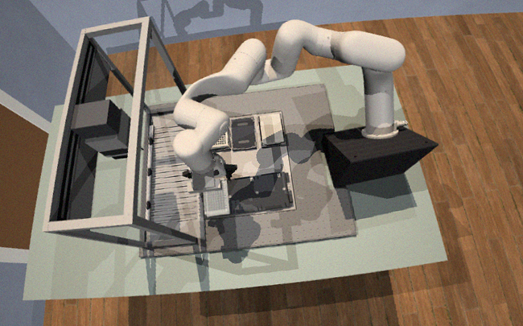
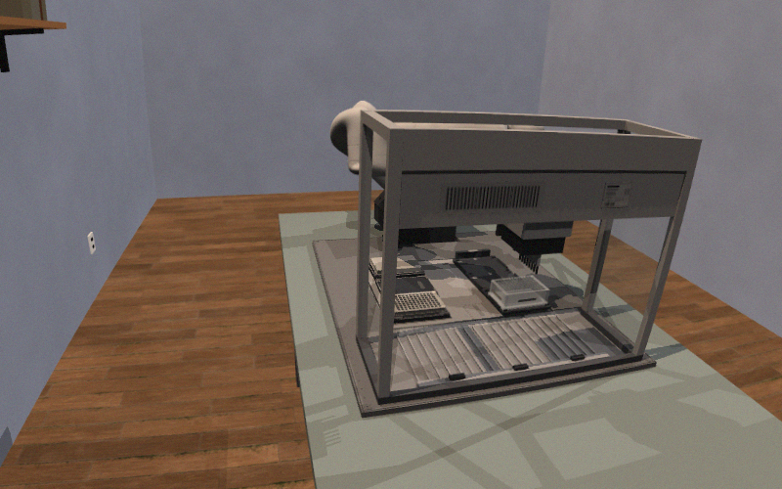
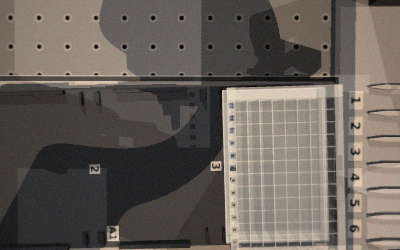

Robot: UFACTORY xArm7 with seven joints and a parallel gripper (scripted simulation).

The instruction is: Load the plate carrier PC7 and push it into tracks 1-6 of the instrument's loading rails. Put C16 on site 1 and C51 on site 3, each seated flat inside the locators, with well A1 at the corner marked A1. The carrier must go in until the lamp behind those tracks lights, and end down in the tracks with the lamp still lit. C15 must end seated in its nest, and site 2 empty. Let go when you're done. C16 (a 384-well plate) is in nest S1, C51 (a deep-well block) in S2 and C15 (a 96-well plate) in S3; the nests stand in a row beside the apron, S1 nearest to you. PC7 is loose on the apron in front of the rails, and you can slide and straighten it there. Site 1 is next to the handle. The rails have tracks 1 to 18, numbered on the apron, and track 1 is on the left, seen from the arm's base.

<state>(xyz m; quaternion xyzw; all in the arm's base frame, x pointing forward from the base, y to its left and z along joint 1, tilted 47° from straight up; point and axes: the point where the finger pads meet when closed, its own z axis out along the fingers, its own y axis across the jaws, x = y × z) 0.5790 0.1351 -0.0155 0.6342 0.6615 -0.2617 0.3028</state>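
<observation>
My hand is 23 cm to the left of the dark nest S1, 21 cm past it and 16 cm above it. Round my hand: nest S2 (23 cm to the right, 16 cm below, 9 cm behind); then dark plate carrier PC7 (15 cm below, 8 cm behind, 3 cm to the left).
</observation>
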